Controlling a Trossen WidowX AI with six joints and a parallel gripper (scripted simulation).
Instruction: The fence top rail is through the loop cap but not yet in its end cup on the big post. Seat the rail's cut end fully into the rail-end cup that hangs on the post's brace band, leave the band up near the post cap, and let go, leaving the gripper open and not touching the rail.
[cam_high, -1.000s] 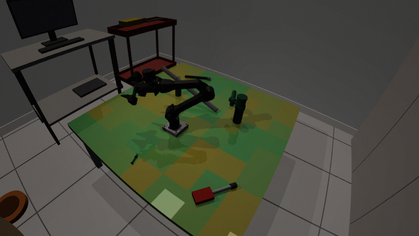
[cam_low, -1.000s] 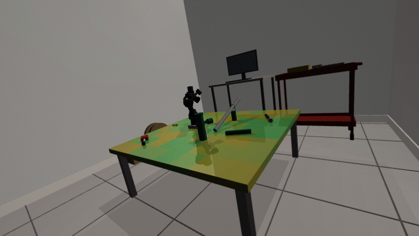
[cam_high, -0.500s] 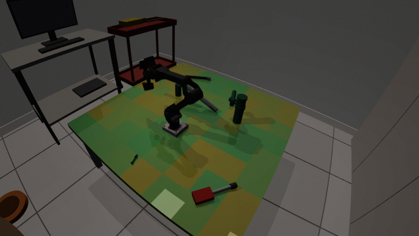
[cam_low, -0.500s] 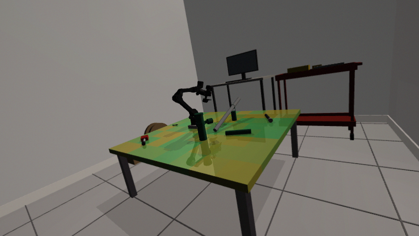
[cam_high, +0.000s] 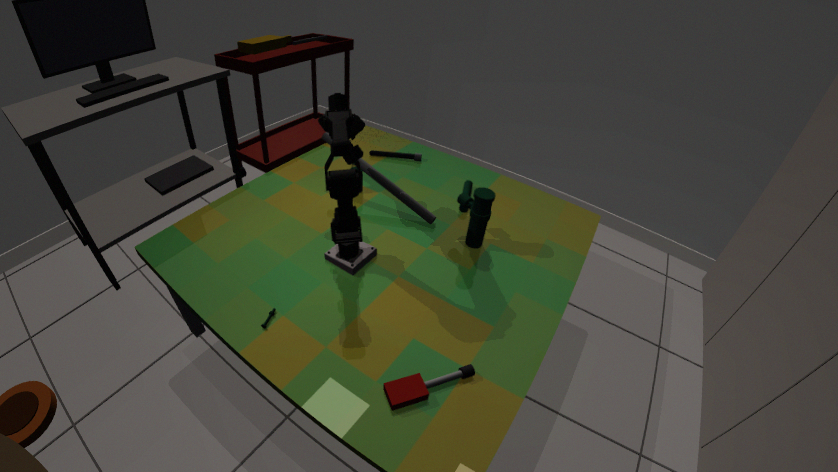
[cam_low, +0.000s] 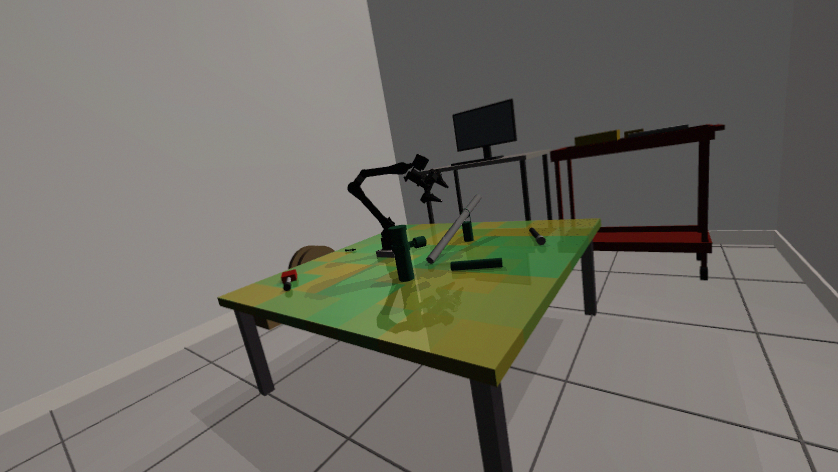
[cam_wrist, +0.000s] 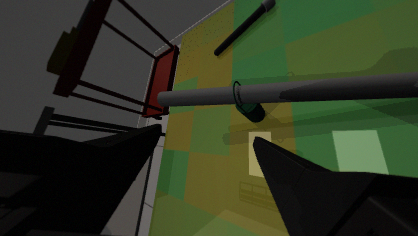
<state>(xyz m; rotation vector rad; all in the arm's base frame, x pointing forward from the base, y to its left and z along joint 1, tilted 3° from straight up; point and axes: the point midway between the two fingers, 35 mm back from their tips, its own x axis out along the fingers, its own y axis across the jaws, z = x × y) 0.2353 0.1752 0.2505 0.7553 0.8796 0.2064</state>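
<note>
My gripper tip is 46 cm to the left of the rail-end cup, 12 cm above it and 7 cm short of it. From my gripper tip the other things lie so: loop cap post 14 cm below, 9 cm ahead; bolt 58 cm behind, 24 cm below, 14 cm to the right; dark green cylinder 40 cm to the right, 27 cm ahead, 23 cm below.
</note>
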